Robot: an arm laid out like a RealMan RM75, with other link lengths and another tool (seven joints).
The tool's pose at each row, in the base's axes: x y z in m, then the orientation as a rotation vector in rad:
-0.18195, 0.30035, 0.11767, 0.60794, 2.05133, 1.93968
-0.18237, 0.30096, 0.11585, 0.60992, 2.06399, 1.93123
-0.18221, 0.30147, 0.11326, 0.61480, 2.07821, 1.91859
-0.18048, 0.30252, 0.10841, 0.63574, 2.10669, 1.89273
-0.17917, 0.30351, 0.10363, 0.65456, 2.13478, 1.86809
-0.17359, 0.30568, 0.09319, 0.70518, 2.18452, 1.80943
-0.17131, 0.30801, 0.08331, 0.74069, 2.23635, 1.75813
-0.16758, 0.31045, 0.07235, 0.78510, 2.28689, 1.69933
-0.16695, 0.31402, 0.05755, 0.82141, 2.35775, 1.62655
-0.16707, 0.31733, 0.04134, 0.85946, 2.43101, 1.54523
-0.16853, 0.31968, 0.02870, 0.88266, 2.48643, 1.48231
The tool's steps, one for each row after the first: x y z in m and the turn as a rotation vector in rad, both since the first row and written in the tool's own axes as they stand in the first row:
0.00047, -0.00184, 0.00049, 0.01077, 0.00143, 0.00072
0.00031, -0.00438, 0.00123, 0.02433, 0.00044, 0.00167
-0.00122, -0.00894, 0.00334, 0.05310, -0.00508, 0.01042
-0.00239, -0.01350, 0.00519, 0.08091, -0.00902, 0.01870
-0.00734, -0.02309, 0.01050, 0.13801, -0.02839, 0.03801
-0.00926, -0.03255, 0.01440, 0.19167, -0.03621, 0.05342
-0.01251, -0.04289, 0.01914, 0.24867, -0.04960, 0.07211
-0.01289, -0.05740, 0.02378, 0.32148, -0.05346, 0.08824
-0.01288, -0.07341, 0.02796, 0.39919, -0.05763, 0.10529
-0.01177, -0.08607, 0.03039, 0.45781, -0.05795, 0.11583

